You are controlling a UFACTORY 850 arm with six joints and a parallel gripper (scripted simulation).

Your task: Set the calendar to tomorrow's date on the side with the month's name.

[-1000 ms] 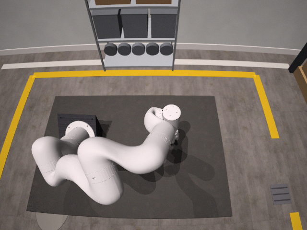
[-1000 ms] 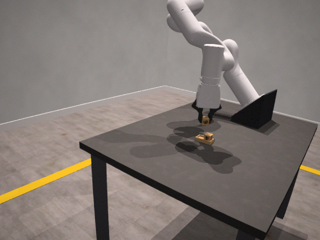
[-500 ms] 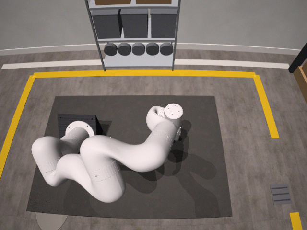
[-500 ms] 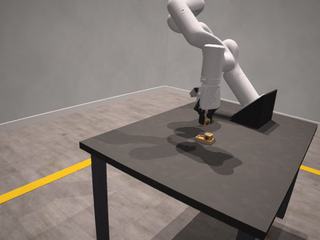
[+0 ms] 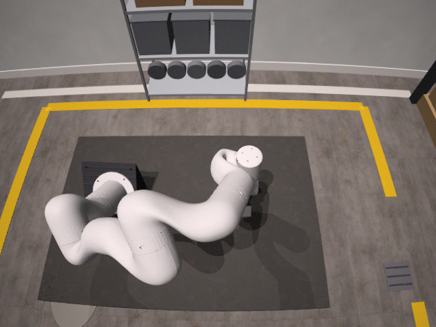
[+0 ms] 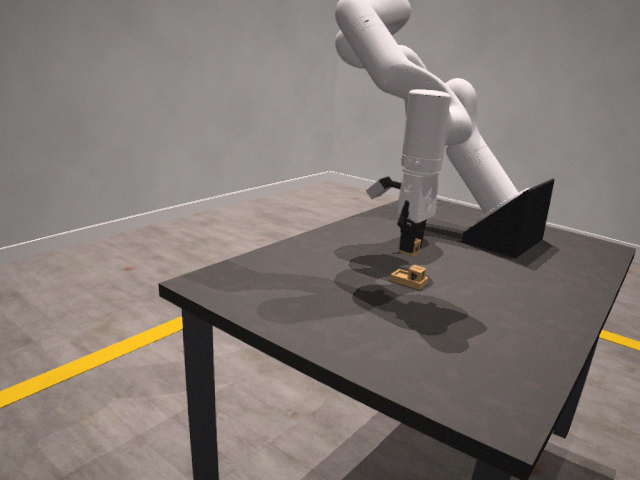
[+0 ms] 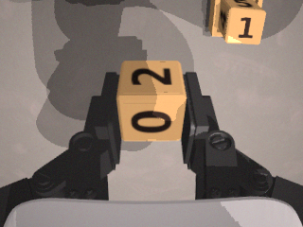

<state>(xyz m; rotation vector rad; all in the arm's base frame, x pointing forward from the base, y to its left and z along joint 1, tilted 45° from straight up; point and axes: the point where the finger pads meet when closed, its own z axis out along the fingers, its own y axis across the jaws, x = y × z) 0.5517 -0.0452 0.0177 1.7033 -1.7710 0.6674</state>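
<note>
My hand is 8 cm past the wooden tray, 3 cm to the left of it and 12 cm above it. From my hand the other things lie so: calendar cube: 1 cm below.
</note>
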